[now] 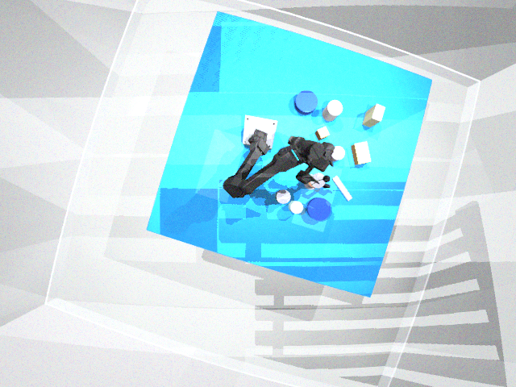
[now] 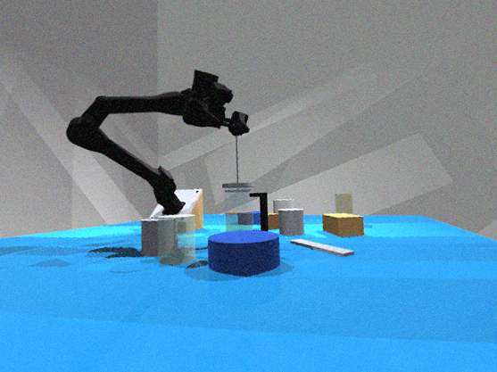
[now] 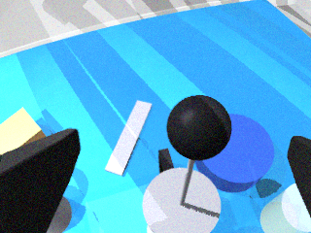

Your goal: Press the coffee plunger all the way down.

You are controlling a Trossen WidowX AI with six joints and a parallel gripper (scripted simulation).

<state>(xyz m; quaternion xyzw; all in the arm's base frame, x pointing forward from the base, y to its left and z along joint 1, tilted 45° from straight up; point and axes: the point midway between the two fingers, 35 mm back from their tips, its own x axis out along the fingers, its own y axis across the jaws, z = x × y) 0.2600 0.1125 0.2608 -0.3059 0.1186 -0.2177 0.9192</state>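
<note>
Now: gripper tip 15 cm above the coffee press, 3 cm short of it and 1 cm to the left of it. Also, from my gripper tip: tan box 26 cm below, 22 cm to the left, 21 cm ahead; then small orange block 26 cm below, 25 cm to the left, 2 cm behind; then flat white bar 28 cm below, 19 cm ahead, 2 cm to the left.
</note>
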